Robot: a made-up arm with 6 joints. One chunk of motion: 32 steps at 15 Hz.
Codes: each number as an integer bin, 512 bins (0 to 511) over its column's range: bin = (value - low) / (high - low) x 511, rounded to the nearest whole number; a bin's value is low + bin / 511 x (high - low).
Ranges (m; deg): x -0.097..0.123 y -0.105..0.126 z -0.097..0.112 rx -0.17..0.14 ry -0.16..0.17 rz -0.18..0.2
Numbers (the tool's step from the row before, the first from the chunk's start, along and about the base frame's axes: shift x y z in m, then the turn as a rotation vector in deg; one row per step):
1: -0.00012 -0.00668 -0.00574 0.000 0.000 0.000
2: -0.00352 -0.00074 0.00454 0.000 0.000 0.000
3: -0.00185 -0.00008 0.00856 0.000 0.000 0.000
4: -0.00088 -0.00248 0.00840 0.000 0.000 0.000
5: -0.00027 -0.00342 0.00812 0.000 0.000 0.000
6: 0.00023 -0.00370 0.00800 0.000 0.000 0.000
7: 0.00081 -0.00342 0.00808 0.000 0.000 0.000
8: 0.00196 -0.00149 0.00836 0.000 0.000 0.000
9: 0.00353 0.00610 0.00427 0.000 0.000 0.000
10: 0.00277 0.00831 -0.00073 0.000 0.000 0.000
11: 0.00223 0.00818 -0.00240 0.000 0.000 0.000
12: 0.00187 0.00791 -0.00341 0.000 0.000 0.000
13: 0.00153 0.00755 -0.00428 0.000 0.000 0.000
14: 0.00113 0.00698 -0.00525 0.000 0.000 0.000
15: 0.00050 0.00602 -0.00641 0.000 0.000 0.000
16: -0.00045 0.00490 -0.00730 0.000 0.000 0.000
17: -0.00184 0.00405 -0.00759 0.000 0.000 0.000
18: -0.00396 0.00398 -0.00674 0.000 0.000 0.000
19: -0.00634 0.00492 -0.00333 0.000 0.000 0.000
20: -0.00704 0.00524 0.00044 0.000 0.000 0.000
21: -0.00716 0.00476 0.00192 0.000 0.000 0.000
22: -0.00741 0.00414 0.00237 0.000 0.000 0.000
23: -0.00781 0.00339 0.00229 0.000 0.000 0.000
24: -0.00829 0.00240 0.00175 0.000 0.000 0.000
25: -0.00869 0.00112 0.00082 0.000 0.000 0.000
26: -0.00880 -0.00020 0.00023 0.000 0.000 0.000
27: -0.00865 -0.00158 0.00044 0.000 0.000 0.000
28: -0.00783 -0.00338 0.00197 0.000 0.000 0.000
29: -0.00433 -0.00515 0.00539 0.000 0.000 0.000
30: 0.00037 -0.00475 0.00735 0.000 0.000 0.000
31: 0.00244 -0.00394 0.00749 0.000 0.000 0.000
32: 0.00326 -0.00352 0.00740 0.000 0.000 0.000
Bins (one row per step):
1: 225 217 223 280 248 242
2: 217 231 248 280 248 242
3: 221 232 258 280 248 242
4: 223 227 258 280 248 242
5: 225 225 257 280 248 242
6: 226 224 257 280 248 242
7: 227 225 257 280 248 242
8: 230 229 258 280 248 242
9: 234 246 248 280 248 242
10: 232 251 235 280 248 242
11: 230 250 231 280 248 242
12: 230 250 229 280 248 242
13: 229 249 227 280 248 242
14: 228 248 224 280 248 242
15: 226 246 221 280 248 242
16: 224 243 219 280 248 242
17: 221 241 219 280 248 242
18: 216 241 221 280 248 242
19: 211 243 229 280 248 242
20: 209 244 238 280 248 242
21: 209 243 242 280 248 242
22: 208 241 243 280 248 242
23: 207 240 243 280 248 242
24: 206 238 241 280 248 242
25: 205 235 239 280 248 242
26: 205 232 238 280 248 242
27: 205 229 238 280 248 242
28: 207 225 242 280 248 242
29: 215 221 250 280 248 242
30: 226 222 255 280 248 242
31: 231 224 255 280 248 242
32: 233 224 255 280 248 242

